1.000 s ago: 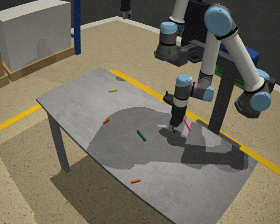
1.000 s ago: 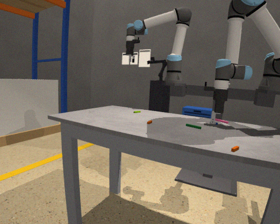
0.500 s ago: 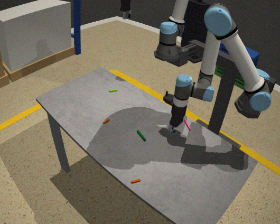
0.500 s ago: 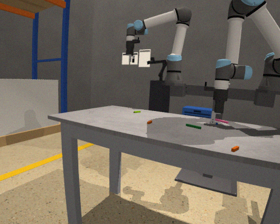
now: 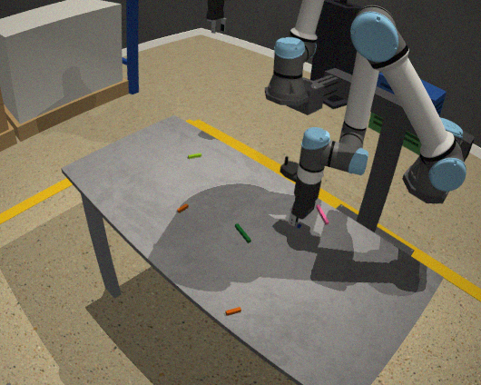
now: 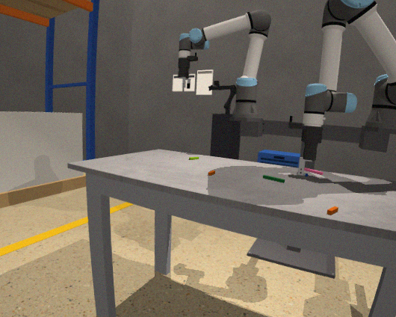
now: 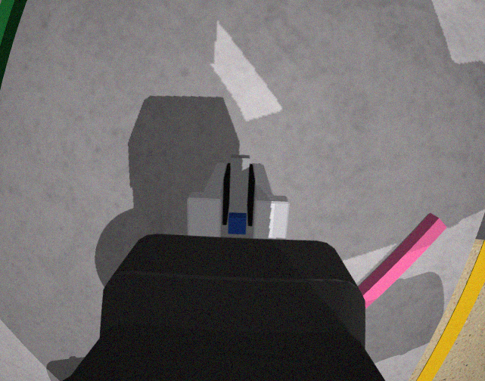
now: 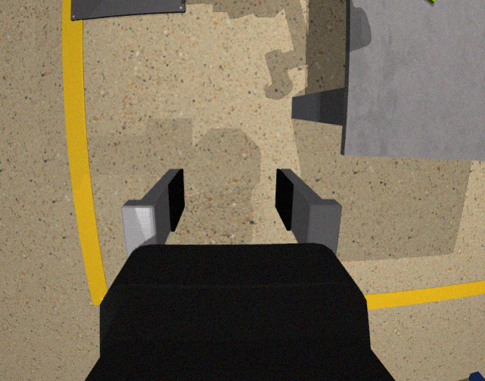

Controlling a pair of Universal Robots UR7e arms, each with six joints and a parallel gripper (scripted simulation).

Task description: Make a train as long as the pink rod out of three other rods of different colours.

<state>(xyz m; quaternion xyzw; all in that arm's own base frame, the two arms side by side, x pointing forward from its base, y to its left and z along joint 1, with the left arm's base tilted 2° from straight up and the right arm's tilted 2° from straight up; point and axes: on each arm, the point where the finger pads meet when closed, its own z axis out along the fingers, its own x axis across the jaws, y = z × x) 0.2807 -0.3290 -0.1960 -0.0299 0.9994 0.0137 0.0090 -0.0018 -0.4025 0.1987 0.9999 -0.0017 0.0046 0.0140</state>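
My left gripper is now 20 mm above the grey rod. Also, from my left hand: pink rod (110 mm behind, 30 mm to the left, 20 mm below); then blue rod (20 mm to the left, 20 mm below, 10 mm behind); then green rod (160 mm ahead, 60 mm to the right, 20 mm below).
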